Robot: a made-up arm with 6 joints. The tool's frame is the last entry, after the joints. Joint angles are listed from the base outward. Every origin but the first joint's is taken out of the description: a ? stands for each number. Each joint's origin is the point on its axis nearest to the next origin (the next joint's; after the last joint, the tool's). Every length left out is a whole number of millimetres.
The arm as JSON. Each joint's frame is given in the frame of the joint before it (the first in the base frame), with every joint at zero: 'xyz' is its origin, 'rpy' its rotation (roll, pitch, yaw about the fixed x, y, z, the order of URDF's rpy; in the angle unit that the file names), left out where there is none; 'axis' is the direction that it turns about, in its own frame. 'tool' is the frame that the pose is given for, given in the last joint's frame.
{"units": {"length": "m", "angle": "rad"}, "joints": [
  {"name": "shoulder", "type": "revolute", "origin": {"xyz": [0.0, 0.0, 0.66]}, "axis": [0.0, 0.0, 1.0]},
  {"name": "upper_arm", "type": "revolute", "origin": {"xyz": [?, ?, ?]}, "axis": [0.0, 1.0, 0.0]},
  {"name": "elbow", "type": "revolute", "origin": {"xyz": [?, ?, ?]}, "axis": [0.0, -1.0, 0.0]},
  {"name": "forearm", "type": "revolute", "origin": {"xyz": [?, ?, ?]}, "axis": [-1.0, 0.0, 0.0]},
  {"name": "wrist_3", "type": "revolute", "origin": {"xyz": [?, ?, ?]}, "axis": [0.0, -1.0, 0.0]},
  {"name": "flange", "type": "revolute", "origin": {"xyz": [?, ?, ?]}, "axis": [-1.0, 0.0, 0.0]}
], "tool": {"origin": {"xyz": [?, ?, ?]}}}
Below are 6 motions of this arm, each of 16 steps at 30 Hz.
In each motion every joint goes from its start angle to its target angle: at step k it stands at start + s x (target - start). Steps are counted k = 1, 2, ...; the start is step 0. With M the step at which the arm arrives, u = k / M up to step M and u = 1 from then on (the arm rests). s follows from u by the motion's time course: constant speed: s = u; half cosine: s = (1 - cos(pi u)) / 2; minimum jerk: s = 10 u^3 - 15 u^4 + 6 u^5.
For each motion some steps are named. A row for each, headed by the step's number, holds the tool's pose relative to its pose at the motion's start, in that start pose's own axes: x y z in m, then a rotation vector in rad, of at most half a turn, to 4 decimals.
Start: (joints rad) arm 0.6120 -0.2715 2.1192 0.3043 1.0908 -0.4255
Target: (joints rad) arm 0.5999 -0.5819 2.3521 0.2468 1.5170 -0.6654
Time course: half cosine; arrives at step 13
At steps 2, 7, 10, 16:
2: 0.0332 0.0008 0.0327 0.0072 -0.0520 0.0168
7: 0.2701 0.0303 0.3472 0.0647 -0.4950 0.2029
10: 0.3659 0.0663 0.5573 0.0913 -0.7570 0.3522
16: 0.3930 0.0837 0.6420 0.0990 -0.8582 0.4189

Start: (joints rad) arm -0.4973 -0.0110 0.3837 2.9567 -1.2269 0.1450
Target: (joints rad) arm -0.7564 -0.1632 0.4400 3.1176 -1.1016 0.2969
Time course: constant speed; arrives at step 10
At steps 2, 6, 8, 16:
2: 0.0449 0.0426 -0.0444 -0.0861 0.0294 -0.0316
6: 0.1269 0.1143 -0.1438 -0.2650 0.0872 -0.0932
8: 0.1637 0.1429 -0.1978 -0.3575 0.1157 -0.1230
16: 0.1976 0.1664 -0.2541 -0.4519 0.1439 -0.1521

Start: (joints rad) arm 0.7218 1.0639 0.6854 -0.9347 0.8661 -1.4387
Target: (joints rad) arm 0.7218 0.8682 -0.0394 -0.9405 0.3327 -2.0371
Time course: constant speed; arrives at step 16
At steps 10, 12, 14, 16:
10: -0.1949 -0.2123 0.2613 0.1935 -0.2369 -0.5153
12: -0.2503 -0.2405 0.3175 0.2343 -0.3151 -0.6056
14: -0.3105 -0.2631 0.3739 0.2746 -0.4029 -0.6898
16: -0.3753 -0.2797 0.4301 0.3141 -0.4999 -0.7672

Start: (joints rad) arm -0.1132 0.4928 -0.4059 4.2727 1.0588 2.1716
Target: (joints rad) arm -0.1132 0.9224 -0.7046 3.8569 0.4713 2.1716
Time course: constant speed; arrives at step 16
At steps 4, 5, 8, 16:
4: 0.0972 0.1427 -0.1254 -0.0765 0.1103 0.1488
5: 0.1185 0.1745 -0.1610 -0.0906 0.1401 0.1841
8: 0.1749 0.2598 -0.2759 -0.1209 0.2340 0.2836
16: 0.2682 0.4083 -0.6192 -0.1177 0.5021 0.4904

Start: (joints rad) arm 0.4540 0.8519 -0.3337 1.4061 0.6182 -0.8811
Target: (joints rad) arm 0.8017 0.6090 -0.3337 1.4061 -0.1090 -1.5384
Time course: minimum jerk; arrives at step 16
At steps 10, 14, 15, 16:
10: 0.0476 0.1896 0.2357 0.2050 0.1064 -0.3720
14: 0.0462 0.2773 0.3151 0.2859 0.0659 -0.5149
15: 0.0458 0.2822 0.3192 0.2904 0.0626 -0.5224
16: 0.0458 0.2830 0.3199 0.2911 0.0620 -0.5236

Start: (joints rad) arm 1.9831 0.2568 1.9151 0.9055 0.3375 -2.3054
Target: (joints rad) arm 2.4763 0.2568 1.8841 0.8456 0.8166 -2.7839
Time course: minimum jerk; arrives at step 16
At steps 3, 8, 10, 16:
3: 0.0004 0.0031 -0.0033 0.0486 0.0073 0.0216
8: 0.0001 0.0379 -0.0266 0.4858 0.0809 0.2339
10: -0.0031 0.0582 -0.0330 0.6930 0.1233 0.3493
16: -0.0102 0.0839 -0.0362 0.9337 0.1822 0.5005

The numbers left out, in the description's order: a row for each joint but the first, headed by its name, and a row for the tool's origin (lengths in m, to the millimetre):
upper_arm: 0.22 0.0 0.0
elbow: 0.0 0.0 0.59
forearm: 1.01 0.0 0.21
wrist_3: 0.0 0.0 0.0
flange: 0.2 0.0 0.0
tool: 0.0 0.0 0.0

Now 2 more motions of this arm.
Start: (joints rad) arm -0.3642 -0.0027 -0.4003 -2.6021 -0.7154 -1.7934
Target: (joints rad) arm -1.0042 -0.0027 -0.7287 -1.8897 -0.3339 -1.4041
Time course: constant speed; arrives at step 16
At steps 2, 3, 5, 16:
2: -0.0555 0.0771 -0.0802 -0.1166 0.0177 0.1211
3: -0.0874 0.1143 -0.1191 -0.1722 0.0243 0.1831
5: -0.1588 0.1854 -0.1940 -0.2777 0.0324 0.3091
16: -0.6963 0.4786 -0.4876 -0.7106 -0.0692 1.0204

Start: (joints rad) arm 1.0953 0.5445 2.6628 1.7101 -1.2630 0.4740
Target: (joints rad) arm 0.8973 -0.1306 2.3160 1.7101 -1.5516 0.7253
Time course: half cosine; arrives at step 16
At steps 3, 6, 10, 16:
3: 0.0092 -0.0511 -0.0067 0.0021 0.0273 -0.0103
6: 0.0232 -0.1899 -0.0331 0.0109 0.0974 -0.0325
10: 0.0113 -0.4285 -0.1076 0.0357 0.2060 -0.0531
16: -0.0311 -0.6138 -0.1949 0.0639 0.2811 -0.0547

